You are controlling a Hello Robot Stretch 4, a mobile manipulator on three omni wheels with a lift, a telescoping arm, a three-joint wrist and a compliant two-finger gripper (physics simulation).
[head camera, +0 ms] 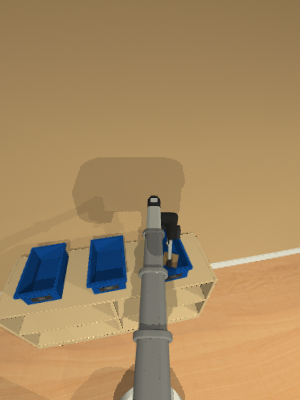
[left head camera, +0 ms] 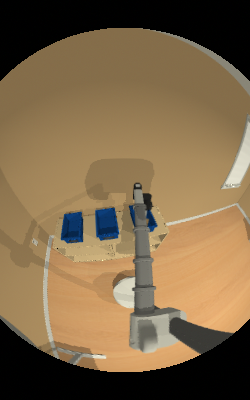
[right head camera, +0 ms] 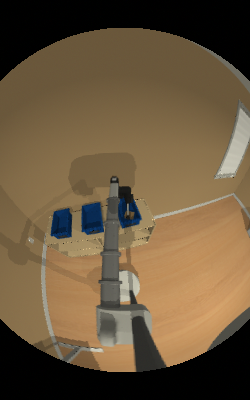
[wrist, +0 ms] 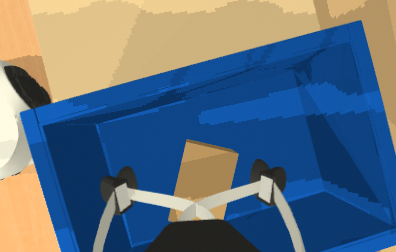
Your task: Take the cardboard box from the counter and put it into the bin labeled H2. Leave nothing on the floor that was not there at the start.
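Pixels of known places: gripper, fingertip midpoint: (head camera: 168, 256) (right head camera: 127, 212) (wrist: 193, 177); robot's base at its link origin: (left head camera: 130, 291) (right head camera: 122, 284).
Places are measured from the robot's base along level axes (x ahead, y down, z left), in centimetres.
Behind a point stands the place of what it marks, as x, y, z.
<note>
The cardboard box (head camera: 174, 258) @[69.4, -63.5, -12.7] (right head camera: 131, 215) @[67.4, -63.5, -12.8] (wrist: 207, 172) @[70.7, -63.5, -8.8] lies tilted on the floor of the rightmost blue bin (head camera: 178, 274) @[59.4, -63.1, -14.1] (left head camera: 151, 223) @[66.2, -63.2, -18.0] (right head camera: 136, 220) @[57.9, -69.6, -16.6] (wrist: 75, 165) @[57.7, -66.7, -6.9]. The arm hides the box in the left head view. My gripper (head camera: 169, 262) (wrist: 193, 177) @[69.1, -66.1, -8.8] is open and reaches down into this bin. In the wrist view its fingertips stand wide on both sides of the box, with gaps between them and its sides. The gripper fittings cover the near end of the box. The bin labels are too small to read, so I cannot tell which one is H2.
Two other blue bins (head camera: 42, 273) @[59.9, -58.5, 66.2] (head camera: 107, 265) @[66.9, -58.5, 28.0] stand to the left on the same wooden shelf unit (head camera: 77, 272) @[61.7, -58.2, 45.2] (left head camera: 90, 230) @[59.2, -58.2, 42.8], which is against the wall. My arm (head camera: 153, 305) @[26.3, -107.8, -0.2] (left head camera: 143, 272) @[14.6, -108.1, 0.2] (right head camera: 110, 267) @[14.0, -108.1, -0.6] extends over the unit. My white base (wrist: 7, 135) @[16.1, -18.6, -5.0] stands on the floor in front of it.
</note>
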